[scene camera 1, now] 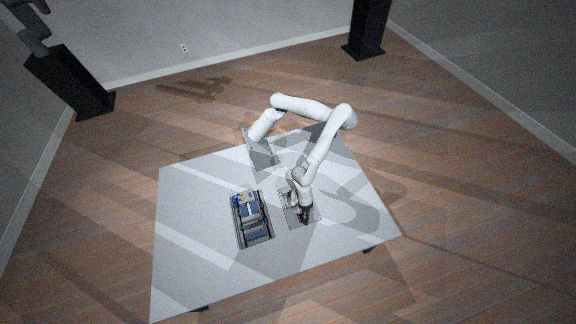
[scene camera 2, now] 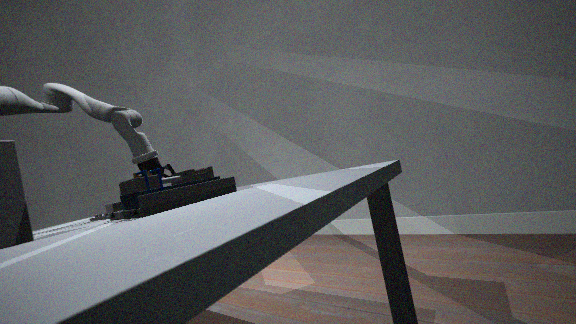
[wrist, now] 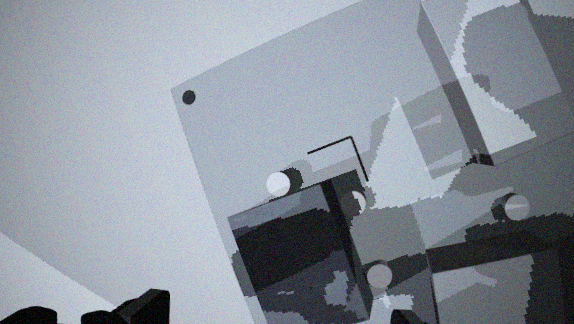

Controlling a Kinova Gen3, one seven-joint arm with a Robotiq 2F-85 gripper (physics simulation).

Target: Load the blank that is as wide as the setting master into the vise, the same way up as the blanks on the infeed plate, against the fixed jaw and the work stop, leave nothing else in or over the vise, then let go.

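Places are measured from the arm's base along level axes (x left, y back, z up), in centimetres.
Where they show: gripper, between the fingertips: (scene camera 1: 307,217); arm's base, origin of its link: (scene camera 1: 253,137).
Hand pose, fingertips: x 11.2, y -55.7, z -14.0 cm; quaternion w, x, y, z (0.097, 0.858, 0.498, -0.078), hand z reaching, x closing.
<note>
Each offset is from my fingertips to the top centre of the thing. "spot": to the spot under its first point. Level surfaces: height alone.
My gripper (scene camera 1: 305,218) (scene camera 2: 156,166) (wrist: 270,319) is open and empty, low over the near end of the grey infeed plate {dz -3.1, dx -0.9, dy +10.5 cm} (scene camera 1: 291,224) (wrist: 280,100). In the wrist view a dark, shadowed blank {dz -0.6, dx -1.7, dy +1.5 cm} (wrist: 296,258) lies between locating pins {dz -2.3, dx -5.0, dy +1.7 cm} (wrist: 278,184), in line with the gap between my fingertips. A paler blank {dz +0.5, dx -5.2, dy +11.1 cm} (wrist: 502,72) stands at the upper right and another {spot: dz +0.5, dx +1.4, dy +7.4 cm} (wrist: 482,290) at the lower right. The vise {dz +6.0, dx -28.5, dy +13.3 cm} (scene camera 1: 252,220) (scene camera 2: 177,193) stands left of the plate, with a blue work stop {spot: dz -1.6, dx -33.8, dy +27.7 cm} (scene camera 1: 236,198) (scene camera 2: 148,179) at its far end. A pale piece {spot: dz +4.6, dx -27.6, dy +15.3 cm} (scene camera 1: 249,208) lies between its jaws.
Everything stands on a white table {dz -3.9 cm} (scene camera 1: 193,242) (scene camera 2: 201,242). The arm's grey base plate (scene camera 1: 260,151) is at the table's far edge. A thin black corner mark {spot: dz -3.1, dx -5.3, dy +4.8 cm} (wrist: 345,146) is printed on the infeed plate. Dark pillars (scene camera 1: 366,27) stand on the wooden floor.
</note>
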